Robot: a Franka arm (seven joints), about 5 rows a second.
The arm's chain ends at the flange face. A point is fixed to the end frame.
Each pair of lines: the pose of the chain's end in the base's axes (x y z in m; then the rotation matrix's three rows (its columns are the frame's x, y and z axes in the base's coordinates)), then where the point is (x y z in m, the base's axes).
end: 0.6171 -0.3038 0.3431; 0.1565 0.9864 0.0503; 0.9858 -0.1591 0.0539; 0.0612 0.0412 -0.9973
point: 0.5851 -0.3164 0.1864
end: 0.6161 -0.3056 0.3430; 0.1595 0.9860 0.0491; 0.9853 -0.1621 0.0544; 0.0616 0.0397 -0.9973
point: 0.5839 -0.3180 0.1863
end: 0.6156 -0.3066 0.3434; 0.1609 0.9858 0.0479; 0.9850 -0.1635 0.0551; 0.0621 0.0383 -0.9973
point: 0.5831 -0.3188 0.1868
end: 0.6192 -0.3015 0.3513; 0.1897 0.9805 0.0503; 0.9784 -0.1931 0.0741; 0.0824 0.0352 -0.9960
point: 0.5865 -0.3096 0.1944
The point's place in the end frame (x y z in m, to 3 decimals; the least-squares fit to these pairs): -0.027 -0.036 0.154
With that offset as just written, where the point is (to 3 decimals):
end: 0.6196 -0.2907 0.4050; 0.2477 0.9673 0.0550; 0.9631 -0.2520 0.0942; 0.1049 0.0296 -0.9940
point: 0.587 -0.293 0.248
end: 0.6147 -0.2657 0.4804; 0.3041 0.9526 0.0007; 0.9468 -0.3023 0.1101; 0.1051 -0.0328 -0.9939
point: 0.572 -0.263 0.326
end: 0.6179 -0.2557 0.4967; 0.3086 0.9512 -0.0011; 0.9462 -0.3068 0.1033; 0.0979 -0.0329 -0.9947
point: 0.575 -0.254 0.342
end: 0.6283 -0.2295 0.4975; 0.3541 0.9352 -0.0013; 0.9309 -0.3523 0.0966; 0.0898 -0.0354 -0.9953
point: 0.585 -0.227 0.343
